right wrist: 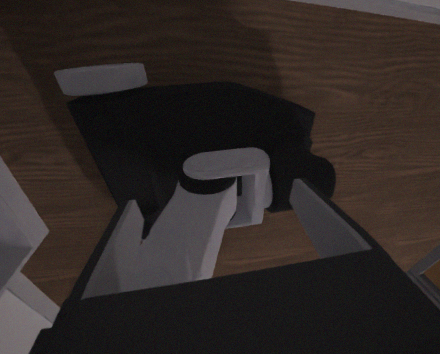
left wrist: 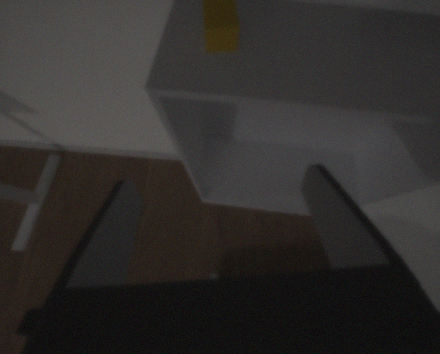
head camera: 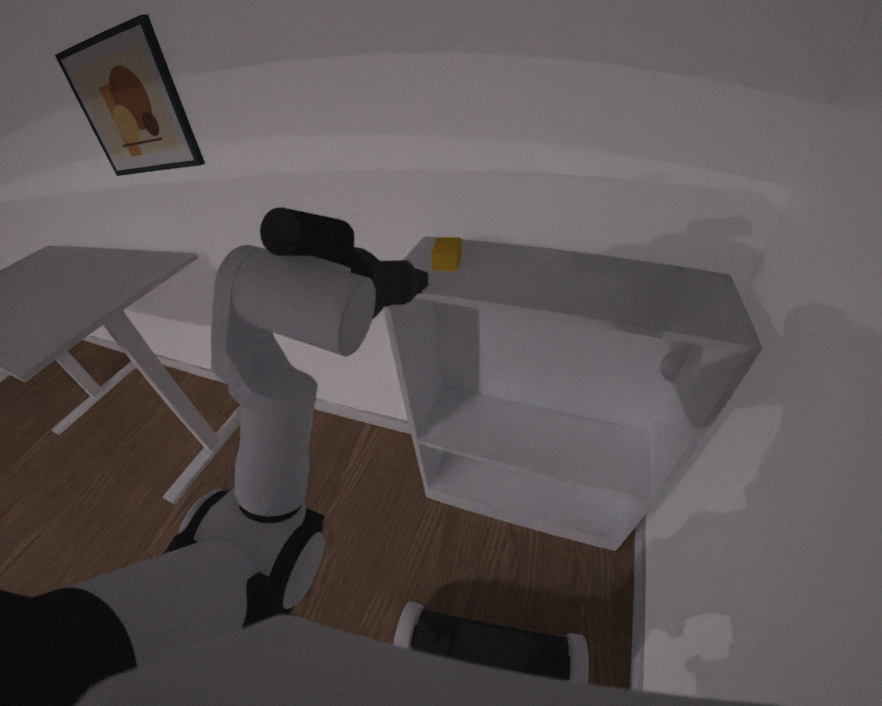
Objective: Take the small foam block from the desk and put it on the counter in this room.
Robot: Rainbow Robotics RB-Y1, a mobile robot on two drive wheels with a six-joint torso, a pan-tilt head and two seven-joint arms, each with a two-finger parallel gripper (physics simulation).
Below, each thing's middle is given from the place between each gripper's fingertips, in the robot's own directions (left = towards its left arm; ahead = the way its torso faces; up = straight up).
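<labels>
With my left gripper I am 36 cm short of the yellow foam block (head camera: 446, 253) and 14 cm above it. There is a framed picture (head camera: 120, 78) as well, 66 cm ahead of my left hand, 117 cm to the left of it and 30 cm above it. Going by their middles, the yellow foam block is the nearest to my left gripper of the things named here.
For my right hand, the yellow foam block is 430 mm to the left of it, 900 mm ahead of it and 520 mm above it. Going by its middle, the block is nearer to my left gripper than to my right hand.
</labels>
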